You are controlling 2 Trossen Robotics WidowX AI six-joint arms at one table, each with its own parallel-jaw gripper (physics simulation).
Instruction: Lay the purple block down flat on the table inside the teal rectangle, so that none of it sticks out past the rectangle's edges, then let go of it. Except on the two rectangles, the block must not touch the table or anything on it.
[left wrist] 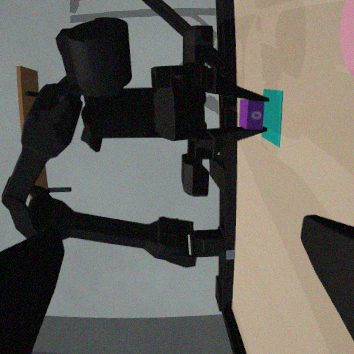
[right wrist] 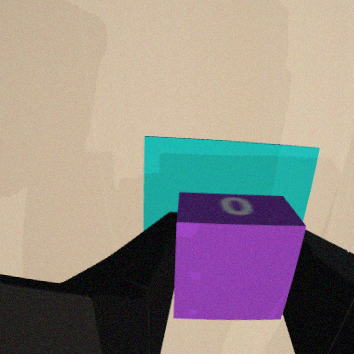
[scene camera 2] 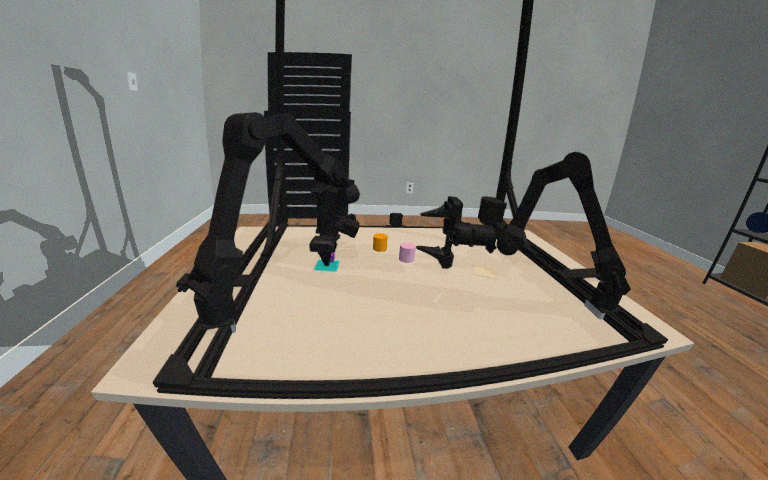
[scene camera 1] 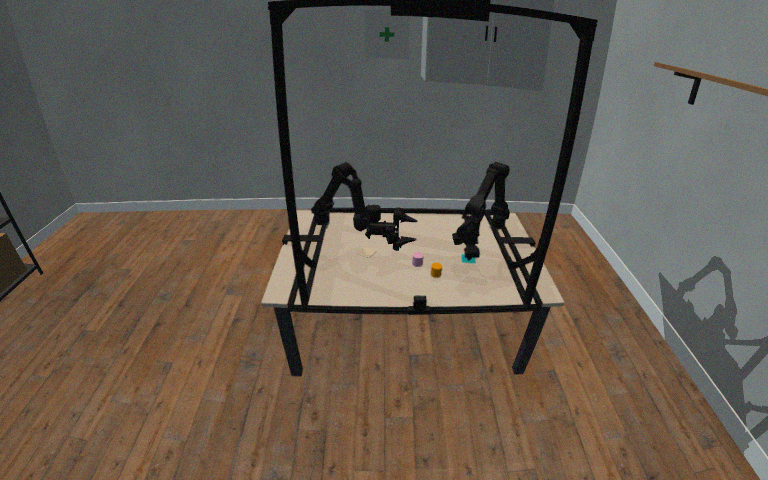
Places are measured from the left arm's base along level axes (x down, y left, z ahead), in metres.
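Where they show: left gripper, fingertip midpoint: point(left wrist: 183, 235) point(scene camera 2: 418, 231) point(scene camera 1: 416, 230); right gripper, fingertip midpoint: point(left wrist: 266, 113) point(right wrist: 222, 225) point(scene camera 2: 327, 263) point(scene camera 1: 468, 257); left arm's base at its link origin: point(scene camera 2: 603, 305) point(scene camera 1: 321, 221); right arm's base at its link origin: point(left wrist: 222, 241) point(scene camera 2: 217, 317) point(scene camera 1: 498, 225).
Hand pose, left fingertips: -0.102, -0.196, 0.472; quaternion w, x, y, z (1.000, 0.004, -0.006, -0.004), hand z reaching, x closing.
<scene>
Things, the pixels of their top centre, and the offset from my left fingertips, as dx, dy, dz. "spot": a spot on its surface instead. Level surfaces: height alone.
- purple block at its top centre: point(right wrist: 236, 280) point(left wrist: 241, 113) point(scene camera 2: 328, 253) +0.083, -0.020, +0.238
- teal rectangle at a spot on its surface: point(left wrist: 273, 120) point(scene camera 2: 330, 266) spot: +0.120, -0.013, +0.230
- pink cylinder at its top centre: point(scene camera 2: 407, 245) point(scene camera 1: 418, 255) +0.075, -0.076, +0.012
- orange cylinder at its top centre: point(scene camera 2: 380, 235) point(scene camera 1: 436, 265) +0.076, -0.145, +0.091
- table at its surface level: dx +0.121
- pale yellow rectangle at a spot on its surface: point(scene camera 2: 485, 272) point(scene camera 1: 367, 250) spot: +0.120, -0.004, -0.215
The purple block point(scene camera 2: 332, 256) point(left wrist: 245, 115) point(right wrist: 230, 275) has a "0" on its dark end face. My right gripper point(scene camera 1: 470, 257) point(scene camera 2: 326, 263) point(left wrist: 266, 113) is shut on it and points down. The teal rectangle point(scene camera 1: 464, 259) point(scene camera 2: 333, 267) point(left wrist: 273, 120) point(right wrist: 220, 172) lies flat on the table under that gripper. In the left wrist view the block's lower edge meets the rectangle's far edge; I cannot tell whether they touch. In the right wrist view the block covers part of the rectangle. My left gripper point(scene camera 1: 415, 229) point(scene camera 2: 419, 230) is open and empty, well away from the rectangle.
A pink cylinder point(scene camera 1: 417, 259) point(scene camera 2: 407, 252) point(left wrist: 348, 40) and an orange cylinder point(scene camera 1: 436, 270) point(scene camera 2: 380, 242) stand between the arms on the table point(scene camera 1: 351, 288) point(scene camera 2: 351, 333). A pale yellow rectangle point(scene camera 1: 368, 252) point(scene camera 2: 485, 272) lies near the left gripper. A black frame runs around the table.
</scene>
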